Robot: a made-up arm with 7 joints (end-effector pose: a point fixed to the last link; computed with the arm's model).
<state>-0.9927 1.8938 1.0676 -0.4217 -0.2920 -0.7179 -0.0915</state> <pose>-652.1 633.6 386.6 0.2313 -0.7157 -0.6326 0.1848</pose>
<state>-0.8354 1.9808 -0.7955 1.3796 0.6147 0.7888 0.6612</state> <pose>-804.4 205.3 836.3 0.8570 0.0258 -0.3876 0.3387</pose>
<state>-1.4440 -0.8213 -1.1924 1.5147 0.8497 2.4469 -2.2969</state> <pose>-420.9 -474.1 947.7 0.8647 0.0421 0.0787 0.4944</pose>
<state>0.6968 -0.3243 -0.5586 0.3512 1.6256 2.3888 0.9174</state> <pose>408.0 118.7 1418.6 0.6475 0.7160 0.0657 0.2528</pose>
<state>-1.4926 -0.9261 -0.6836 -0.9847 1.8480 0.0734 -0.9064</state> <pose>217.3 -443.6 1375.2 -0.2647 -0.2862 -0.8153 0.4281</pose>
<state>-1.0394 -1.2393 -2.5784 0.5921 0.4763 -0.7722 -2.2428</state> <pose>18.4 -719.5 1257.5 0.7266 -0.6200 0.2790 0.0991</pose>
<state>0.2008 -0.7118 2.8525 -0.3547 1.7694 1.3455 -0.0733</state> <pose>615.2 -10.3 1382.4 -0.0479 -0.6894 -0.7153 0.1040</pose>
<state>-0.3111 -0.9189 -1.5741 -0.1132 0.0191 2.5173 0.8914</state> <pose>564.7 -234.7 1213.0 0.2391 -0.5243 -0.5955 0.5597</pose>
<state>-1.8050 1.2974 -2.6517 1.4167 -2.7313 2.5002 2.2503</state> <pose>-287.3 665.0 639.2 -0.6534 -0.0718 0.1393 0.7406</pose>
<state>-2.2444 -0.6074 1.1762 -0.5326 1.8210 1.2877 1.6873</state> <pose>-455.4 -196.3 1518.6 0.4607 0.4283 0.0296 0.7768</pose>
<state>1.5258 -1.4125 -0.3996 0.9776 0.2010 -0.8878 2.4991</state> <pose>276.3 680.9 425.2 0.0915 0.1623 0.8389 0.5113</pose>
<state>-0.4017 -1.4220 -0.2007 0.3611 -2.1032 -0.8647 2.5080</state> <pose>795.9 -430.9 792.5 -0.5670 0.4668 0.4201 0.5330</pose>
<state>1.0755 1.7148 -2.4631 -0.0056 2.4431 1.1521 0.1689</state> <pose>-260.7 -904.7 572.0 0.9701 0.1993 0.0780 0.1148</pose>
